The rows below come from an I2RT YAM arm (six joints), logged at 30 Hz.
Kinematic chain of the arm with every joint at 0, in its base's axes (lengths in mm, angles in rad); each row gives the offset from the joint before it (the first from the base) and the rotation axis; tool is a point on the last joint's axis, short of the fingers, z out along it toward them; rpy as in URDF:
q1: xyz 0 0 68 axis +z
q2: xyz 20 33.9 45.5 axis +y
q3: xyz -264 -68.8 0 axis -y
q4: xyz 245 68.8 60 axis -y
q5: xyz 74 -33.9 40.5 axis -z
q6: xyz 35.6 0 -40.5 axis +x
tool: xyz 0 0 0 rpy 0 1.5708 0
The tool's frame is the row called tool.
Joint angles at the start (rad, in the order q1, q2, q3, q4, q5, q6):
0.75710, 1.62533, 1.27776, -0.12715, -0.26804, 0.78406
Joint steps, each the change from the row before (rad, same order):
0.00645, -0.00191, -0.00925, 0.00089, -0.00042, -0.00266
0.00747, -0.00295, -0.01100, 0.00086, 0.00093, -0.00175
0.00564, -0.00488, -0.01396, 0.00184, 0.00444, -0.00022
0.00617, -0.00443, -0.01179, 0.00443, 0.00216, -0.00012
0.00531, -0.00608, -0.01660, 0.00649, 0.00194, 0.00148
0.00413, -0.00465, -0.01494, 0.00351, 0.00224, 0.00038
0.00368, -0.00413, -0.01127, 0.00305, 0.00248, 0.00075
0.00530, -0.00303, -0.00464, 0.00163, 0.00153, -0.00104
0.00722, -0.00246, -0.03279, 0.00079, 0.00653, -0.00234
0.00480, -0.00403, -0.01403, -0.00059, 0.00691, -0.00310
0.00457, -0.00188, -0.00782, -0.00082, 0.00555, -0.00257
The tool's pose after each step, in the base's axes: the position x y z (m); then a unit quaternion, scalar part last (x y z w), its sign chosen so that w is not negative. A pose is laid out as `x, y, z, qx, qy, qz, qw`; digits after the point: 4 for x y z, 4 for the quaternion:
0.2683, 0.2699, 0.2981, -0.0618, 0.8481, 0.4404, 0.2880
0.2653, 0.2709, 0.2955, -0.0650, 0.8497, 0.4390, 0.2846
0.2626, 0.2710, 0.2925, -0.0660, 0.8516, 0.4366, 0.2825
0.2598, 0.2715, 0.2905, -0.0680, 0.8523, 0.4360, 0.2809
0.2569, 0.2712, 0.2875, -0.0689, 0.8533, 0.4353, 0.2788
0.2544, 0.2708, 0.2843, -0.0695, 0.8550, 0.4334, 0.2763
0.2524, 0.2706, 0.2822, -0.0700, 0.8560, 0.4322, 0.2748
0.2504, 0.2713, 0.2818, -0.0723, 0.8559, 0.4323, 0.2744
0.2461, 0.2703, 0.2715, -0.0733, 0.8632, 0.4228, 0.2659
0.2435, 0.2698, 0.2680, -0.0745, 0.8659, 0.4180, 0.2644
0.2416, 0.2699, 0.2659, -0.0760, 0.8676, 0.4147, 0.2637

